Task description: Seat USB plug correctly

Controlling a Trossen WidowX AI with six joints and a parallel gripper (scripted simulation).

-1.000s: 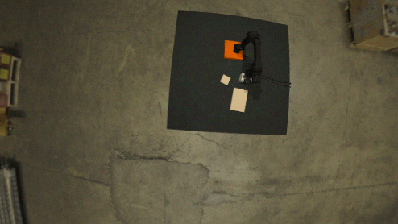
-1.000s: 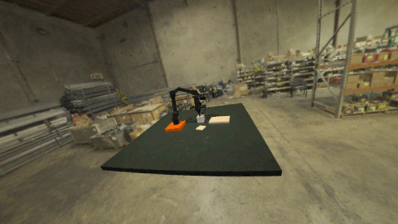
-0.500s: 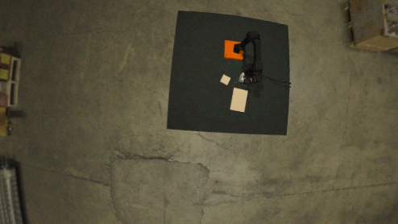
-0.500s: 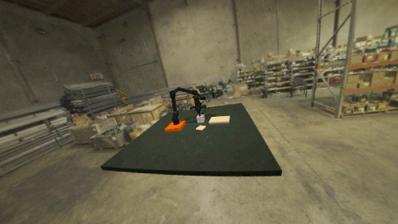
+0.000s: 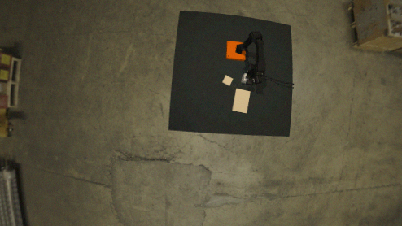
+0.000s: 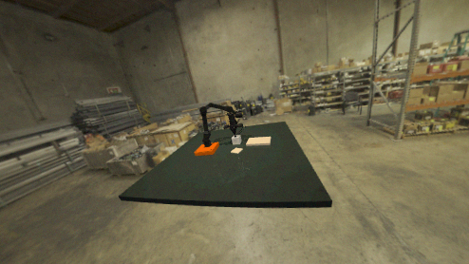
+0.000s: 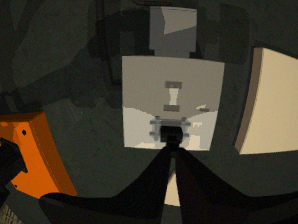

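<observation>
The USB plug lies 2 cm below my gripper tip. From my gripper tip the other things lie so: tan square: 6 cm ahead, 16 cm to the right, 10 cm below; long tan block: 22 cm ahead, 2 cm to the left, 9 cm below.
</observation>
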